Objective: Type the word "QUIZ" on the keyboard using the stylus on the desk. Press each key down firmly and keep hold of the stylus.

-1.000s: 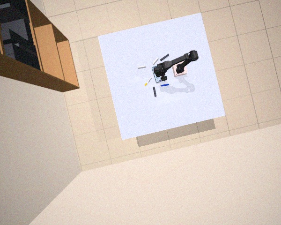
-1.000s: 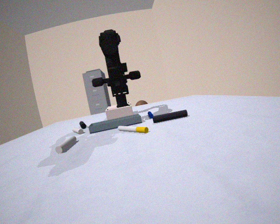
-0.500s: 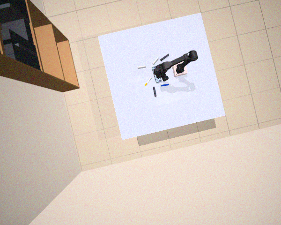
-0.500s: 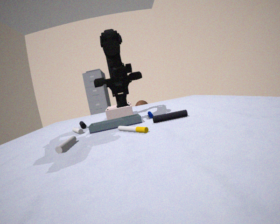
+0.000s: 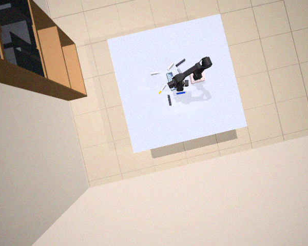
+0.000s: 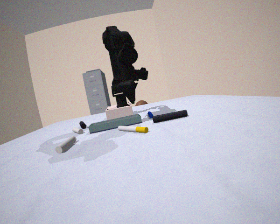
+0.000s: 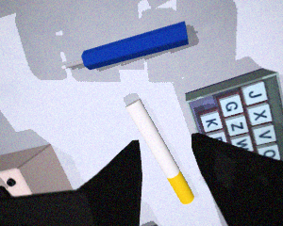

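Right now my gripper tip is 4 cm past the blue stylus, 7 cm to the right of it and 7 cm above it. Also, from my gripper tip: grey stylus tip: 7 cm behind, 8 cm to the left, 7 cm below.
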